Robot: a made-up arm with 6 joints.
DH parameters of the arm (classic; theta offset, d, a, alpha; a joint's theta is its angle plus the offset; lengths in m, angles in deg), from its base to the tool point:
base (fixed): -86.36 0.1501 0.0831 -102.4
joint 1: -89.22 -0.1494 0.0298 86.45
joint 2: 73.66 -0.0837 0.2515 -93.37
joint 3: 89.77 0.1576 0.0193 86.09
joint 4: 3.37 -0.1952 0.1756 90
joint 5: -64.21 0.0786 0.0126 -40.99
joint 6: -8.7 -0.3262 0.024 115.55
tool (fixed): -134.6 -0.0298 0 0
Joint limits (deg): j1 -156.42..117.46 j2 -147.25..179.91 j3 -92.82..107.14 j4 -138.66..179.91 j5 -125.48..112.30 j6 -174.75..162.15
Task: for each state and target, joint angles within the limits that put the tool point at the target. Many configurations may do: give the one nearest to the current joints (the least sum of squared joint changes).
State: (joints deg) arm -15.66 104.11 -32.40 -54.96 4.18 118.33
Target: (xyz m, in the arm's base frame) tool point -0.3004 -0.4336 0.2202
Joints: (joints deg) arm -9.68 90.79 -15.13 -75.76 2.42 118.07
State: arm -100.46 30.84 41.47 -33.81 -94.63 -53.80
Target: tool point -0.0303 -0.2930 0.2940
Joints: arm -89.66 20.19 65.34 -52.12 -87.42 -52.31
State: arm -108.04 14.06 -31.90 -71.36 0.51 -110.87
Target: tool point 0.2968 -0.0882 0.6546
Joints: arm -97.80 17.57 -79.87 -56.50 35.74 -104.88
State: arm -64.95 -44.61 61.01 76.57 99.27 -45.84
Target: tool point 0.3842 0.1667 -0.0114
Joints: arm -52.07 -62.32 67.57 79.70 107.74 -44.19
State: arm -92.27 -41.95 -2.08 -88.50 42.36 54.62
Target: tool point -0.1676 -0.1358 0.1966
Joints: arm -94.26 -47.01 38.75 -127.11 14.67 60.05
